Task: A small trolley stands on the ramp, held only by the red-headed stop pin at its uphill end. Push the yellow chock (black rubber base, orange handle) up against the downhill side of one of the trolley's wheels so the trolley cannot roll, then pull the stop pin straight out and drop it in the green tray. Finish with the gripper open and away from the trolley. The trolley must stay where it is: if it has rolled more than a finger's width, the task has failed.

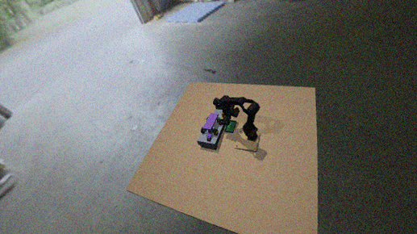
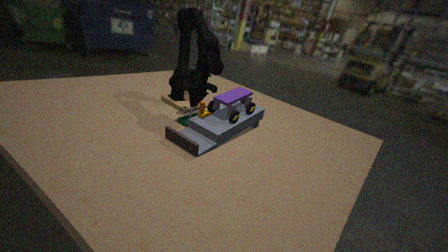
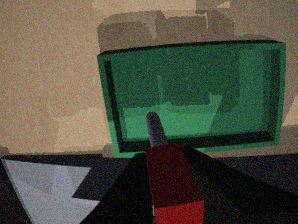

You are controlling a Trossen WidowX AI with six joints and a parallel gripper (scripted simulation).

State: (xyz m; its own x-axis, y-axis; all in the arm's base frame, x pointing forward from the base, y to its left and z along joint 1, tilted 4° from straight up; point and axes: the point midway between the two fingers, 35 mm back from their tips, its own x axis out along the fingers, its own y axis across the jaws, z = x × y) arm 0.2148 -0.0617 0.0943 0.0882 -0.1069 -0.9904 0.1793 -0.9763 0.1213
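Now: gripper tip 6 cm short of the yellow chock, 2 cm to the right of it and 1 cm below it. From my gripper tip the other things lie so: dark lip: 15 cm ahead, 14 cm to the right, 5 cm below; then red-headed stop pin: right at my gripper tip; then trolley: 9 cm ahead, 13 cm to the left, 4 cm above.
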